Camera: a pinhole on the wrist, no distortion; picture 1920 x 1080 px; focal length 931.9 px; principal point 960.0 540.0 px. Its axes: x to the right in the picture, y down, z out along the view. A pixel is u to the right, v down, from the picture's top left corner.
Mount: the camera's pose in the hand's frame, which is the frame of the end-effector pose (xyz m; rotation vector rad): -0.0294 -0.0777 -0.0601 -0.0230 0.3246 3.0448
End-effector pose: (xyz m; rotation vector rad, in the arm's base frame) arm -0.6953 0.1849 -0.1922 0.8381 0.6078 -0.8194
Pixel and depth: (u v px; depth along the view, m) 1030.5 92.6 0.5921
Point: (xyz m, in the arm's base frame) -0.3880 -0.0407 0.2259
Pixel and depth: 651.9 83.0 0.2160
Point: -0.5950 0.0847 -0.1321
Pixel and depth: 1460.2 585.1 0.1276
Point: -0.7825 0.1483 -0.1047
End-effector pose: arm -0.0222 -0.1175 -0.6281 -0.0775 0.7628 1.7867
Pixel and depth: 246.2 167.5 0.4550
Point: -0.1778 0.3191 -0.4090
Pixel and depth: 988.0 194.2 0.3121
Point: -0.0305 -0.0428 -0.3951
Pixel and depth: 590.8 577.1 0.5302
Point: 0.0641 0.2761 -0.3336
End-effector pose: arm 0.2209 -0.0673 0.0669 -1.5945 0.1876 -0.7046
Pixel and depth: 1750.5 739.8 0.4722
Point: 0.0801 0.5135 -0.0297
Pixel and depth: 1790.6 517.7 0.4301
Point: 0.0942 0.4293 -0.1147
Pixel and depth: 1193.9 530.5 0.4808
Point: 0.3283 0.3466 -0.0149
